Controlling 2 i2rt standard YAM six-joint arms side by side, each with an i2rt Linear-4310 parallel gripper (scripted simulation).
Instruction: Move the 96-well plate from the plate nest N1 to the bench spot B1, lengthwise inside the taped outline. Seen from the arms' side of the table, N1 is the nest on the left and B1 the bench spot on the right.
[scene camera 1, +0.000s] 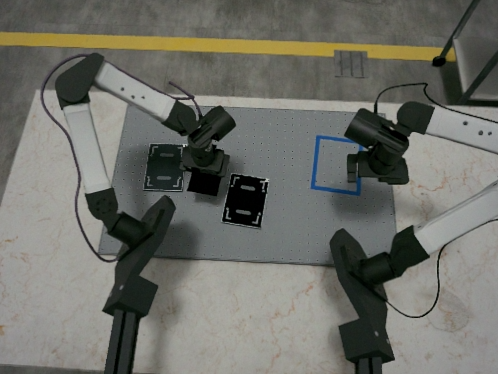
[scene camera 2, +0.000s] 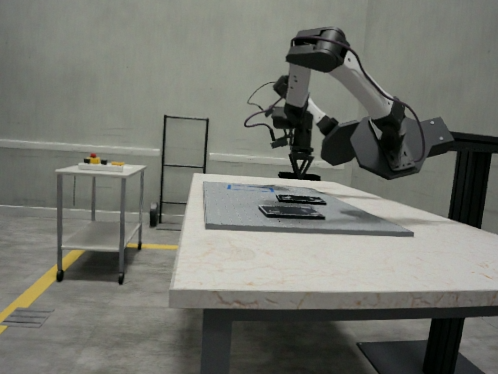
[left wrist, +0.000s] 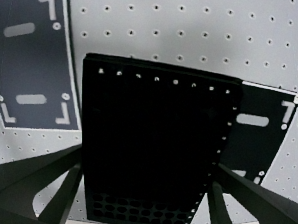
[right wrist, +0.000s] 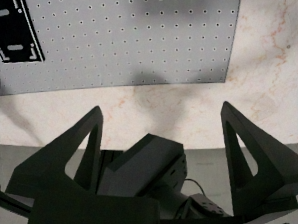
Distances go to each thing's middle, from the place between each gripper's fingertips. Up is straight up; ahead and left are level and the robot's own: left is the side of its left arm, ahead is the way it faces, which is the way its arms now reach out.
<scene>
Now: the black nest (scene camera 1: 253, 201) 12 cm to the right of my left hand (scene camera 1: 207, 173), 9 cm below it and 3 cm behind it. From my left hand the other things lie so: nest N1 (scene camera 1: 157, 166): 15 cm to the left, 9 cm below, 4 cm ahead; black 96-well plate (left wrist: 115, 176): right at my left hand.
Now: right hand (scene camera 1: 369, 181) 2 cm past the black nest, 31 cm to the right of it and 23 cm above it. Also, from my right hand: nest N1: 5 cm ahead, 58 cm to the left, 23 cm below; black 96-well plate: 1 cm ahead, 43 cm to the left, 14 cm below.
</scene>
